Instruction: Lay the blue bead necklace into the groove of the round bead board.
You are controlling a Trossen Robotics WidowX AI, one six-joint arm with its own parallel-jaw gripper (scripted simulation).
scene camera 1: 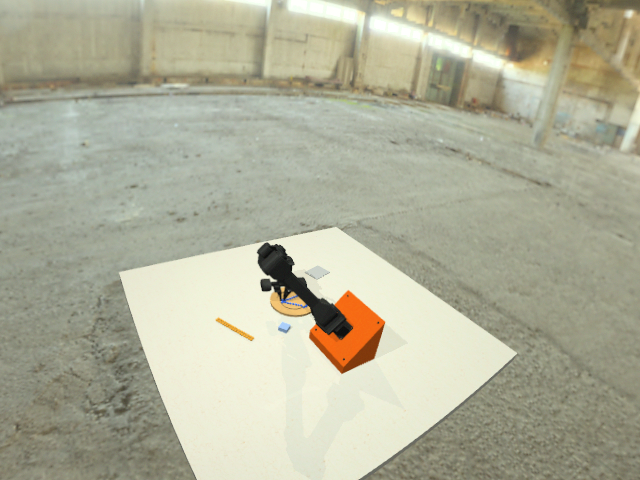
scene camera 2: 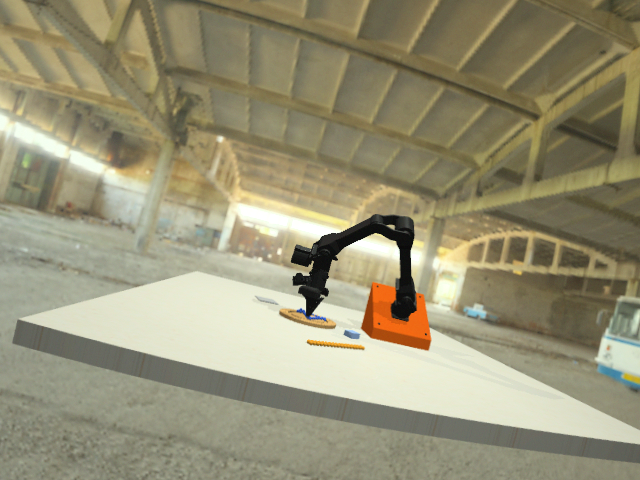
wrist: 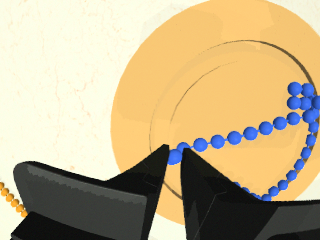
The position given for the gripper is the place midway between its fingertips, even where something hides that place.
Observation:
In view: the gripper [scene camera 2: 307, 316].
The gripper also shows in the wrist view [wrist: 175, 152].

